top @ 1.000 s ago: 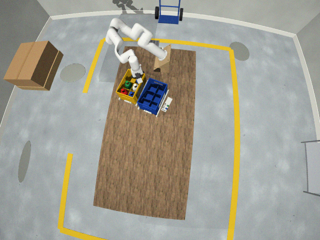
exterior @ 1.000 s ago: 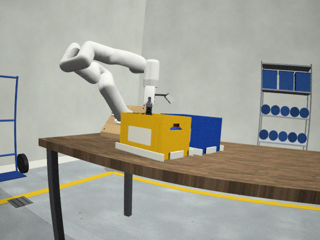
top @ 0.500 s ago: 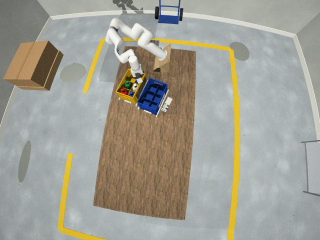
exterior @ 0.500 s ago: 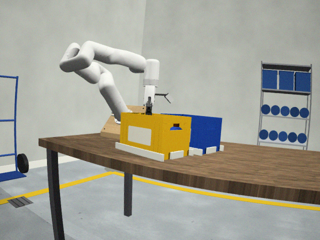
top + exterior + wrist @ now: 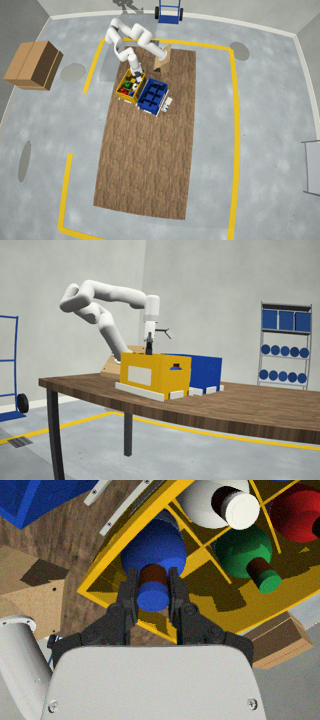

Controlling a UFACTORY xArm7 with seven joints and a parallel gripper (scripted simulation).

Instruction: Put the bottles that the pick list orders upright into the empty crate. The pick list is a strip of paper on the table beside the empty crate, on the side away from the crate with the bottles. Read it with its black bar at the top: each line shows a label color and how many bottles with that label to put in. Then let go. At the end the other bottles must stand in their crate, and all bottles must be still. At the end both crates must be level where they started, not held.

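Now: hand 9 cm short of the white-label bottle, 9 cm above it and 2 cm to the left of it. Also, from my hand: green-label bottle 11 cm to the right, 9 cm below, 6 cm ahead; then blue-label bottle 17 cm ahead, 9 cm below, 5 cm to the right; then yellow crate 10 cm below, 7 cm to the right, 7 cm ahead.
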